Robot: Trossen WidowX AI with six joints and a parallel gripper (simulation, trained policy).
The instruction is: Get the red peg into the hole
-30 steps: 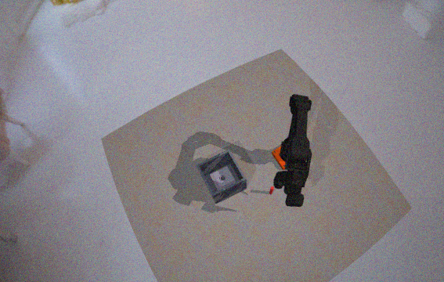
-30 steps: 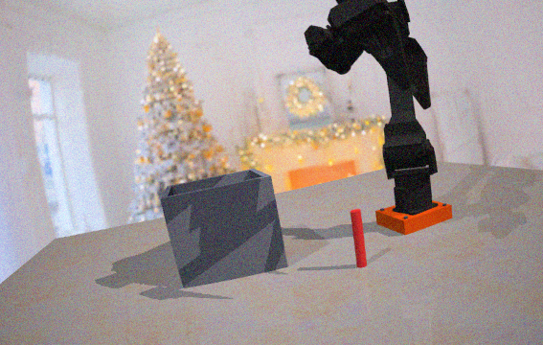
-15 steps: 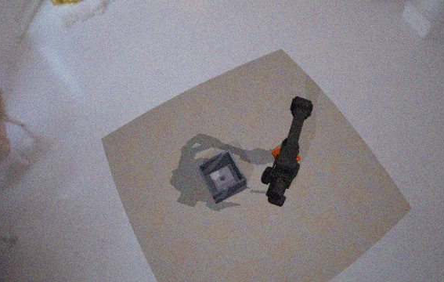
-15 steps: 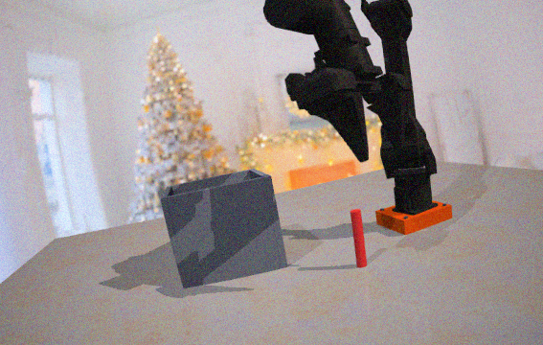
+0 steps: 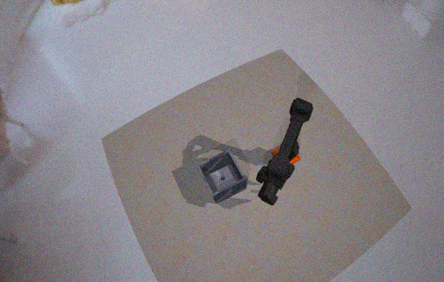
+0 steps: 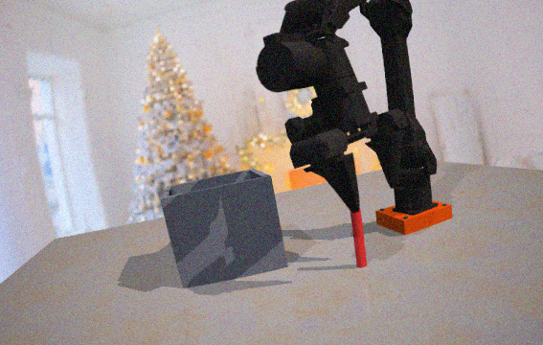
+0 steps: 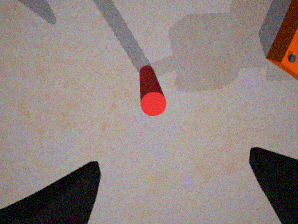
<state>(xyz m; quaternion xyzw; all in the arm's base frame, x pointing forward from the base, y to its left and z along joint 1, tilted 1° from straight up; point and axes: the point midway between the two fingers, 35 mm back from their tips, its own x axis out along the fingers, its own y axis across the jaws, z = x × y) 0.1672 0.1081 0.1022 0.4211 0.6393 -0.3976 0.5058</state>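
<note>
My gripper tip is 20 mm short of the red peg, 30 mm to the left of it and 50 mm above it.
</note>
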